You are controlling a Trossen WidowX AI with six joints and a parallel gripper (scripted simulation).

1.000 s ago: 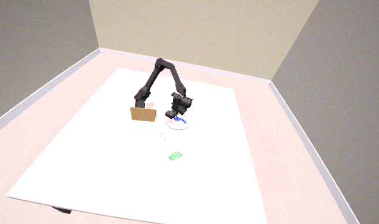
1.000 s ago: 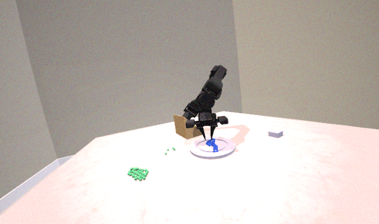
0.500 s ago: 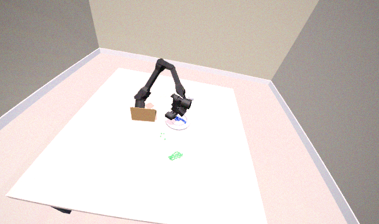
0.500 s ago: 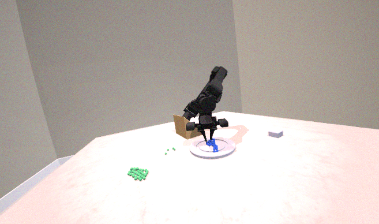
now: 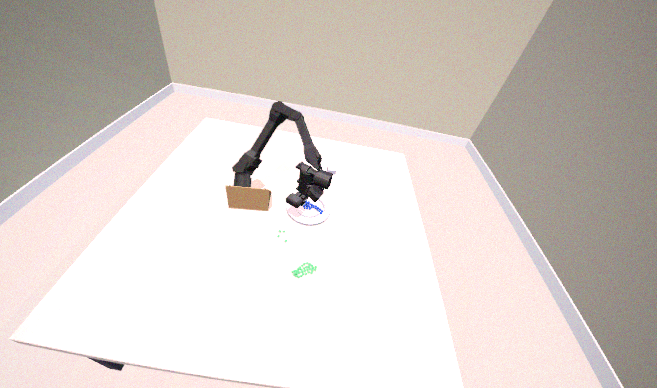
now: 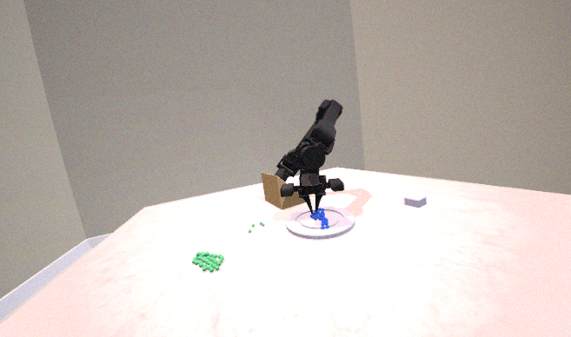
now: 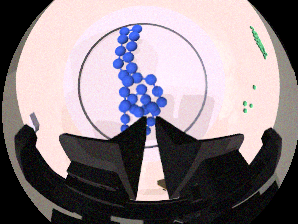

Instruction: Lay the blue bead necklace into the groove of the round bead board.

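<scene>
Now: the round white bead board 3 cm ahead of my gripper tip and 1 cm below it. Also, from my gripper tip: small grey block (14 cm ahead, 29 cm to the left).
</scene>
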